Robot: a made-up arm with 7 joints. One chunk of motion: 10 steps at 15 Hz.
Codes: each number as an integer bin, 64 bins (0 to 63) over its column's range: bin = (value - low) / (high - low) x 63, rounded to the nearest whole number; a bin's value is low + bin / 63 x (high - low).
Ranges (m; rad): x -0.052..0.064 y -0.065..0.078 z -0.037..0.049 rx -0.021..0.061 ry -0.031..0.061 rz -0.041..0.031
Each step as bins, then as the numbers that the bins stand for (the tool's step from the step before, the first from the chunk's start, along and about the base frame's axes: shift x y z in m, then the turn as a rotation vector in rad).
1 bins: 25 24 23 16 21 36
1 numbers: -0.00597 -0.01052 -0.00560 -0.00017 -0.00033 0.00014
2 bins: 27 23 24 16 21 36
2 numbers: -0.00229 -0.01279 -0.00424 -0.00017 -0.00033 0.00014
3 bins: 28 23 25 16 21 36
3 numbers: -0.00044 -0.01279 -0.00287 -0.00017 -0.00033 0.00014
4 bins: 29 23 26 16 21 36
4 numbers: 0.00140 -0.01279 -0.00151 -0.00017 -0.00033 0.00014
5 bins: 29 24 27 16 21 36
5 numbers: 0.00140 -0.01052 -0.00014 -0.00017 -0.00033 0.00014
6 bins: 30 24 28 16 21 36
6 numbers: 0.00324 -0.01052 0.00122 -0.00017 -0.00033 0.00014
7 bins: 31 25 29 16 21 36
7 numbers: 0.00508 -0.00825 0.00259 -0.00017 -0.00033 0.00014
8 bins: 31 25 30 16 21 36
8 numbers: 0.00508 -0.00825 0.00395 -0.00017 -0.00033 0.00014
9 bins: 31 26 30 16 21 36
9 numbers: 0.00508 -0.00598 0.00395 -0.00017 -0.00033 0.00014
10 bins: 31 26 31 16 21 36
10 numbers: 0.00508 -0.00598 0.00532 -0.00017 -0.00033 0.00014
